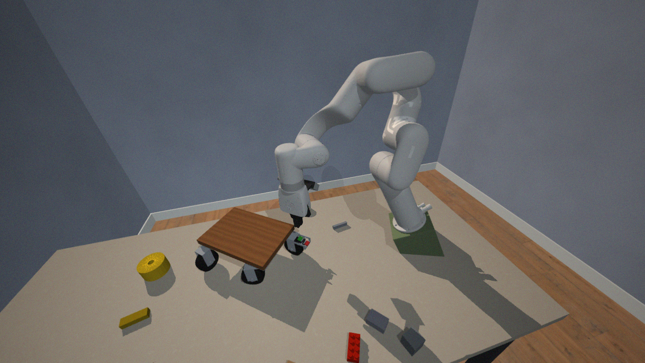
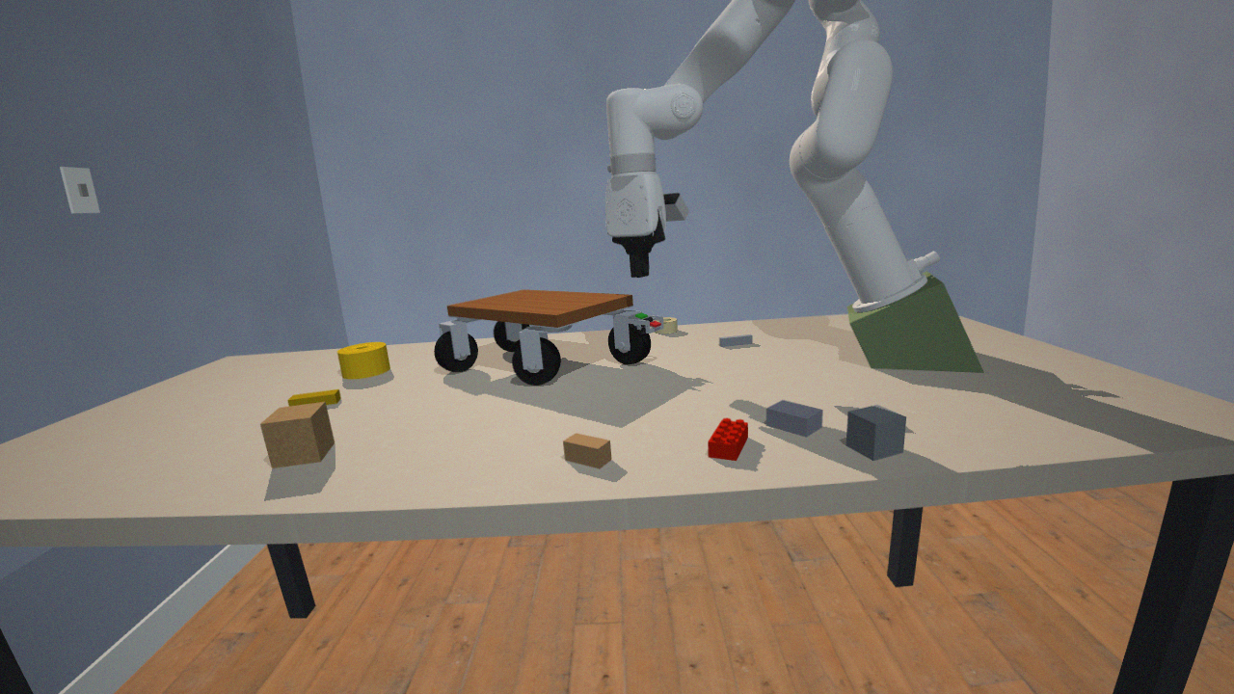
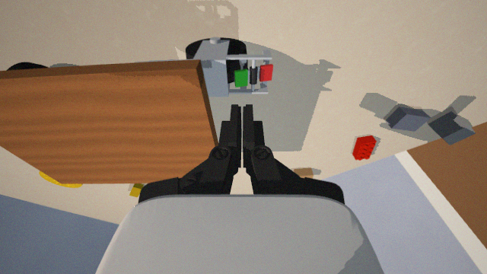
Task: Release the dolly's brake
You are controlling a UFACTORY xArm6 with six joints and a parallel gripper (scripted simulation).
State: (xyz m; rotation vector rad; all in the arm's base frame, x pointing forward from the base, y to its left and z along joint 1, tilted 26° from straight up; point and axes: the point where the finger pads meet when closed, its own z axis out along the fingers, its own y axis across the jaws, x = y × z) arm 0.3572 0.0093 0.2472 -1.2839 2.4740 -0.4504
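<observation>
Now: hand 10 mm past the brake pedal, 10 mm to the right of it and 100 mm above it. Round my hand: grey bar (180 mm behind, 110 mm to the right, 170 mm below); red brick (100 mm behind, 350 mm to the left, 170 mm below); yellow cylinder (570 mm ahead, 50 mm to the right, 160 mm below).
</observation>
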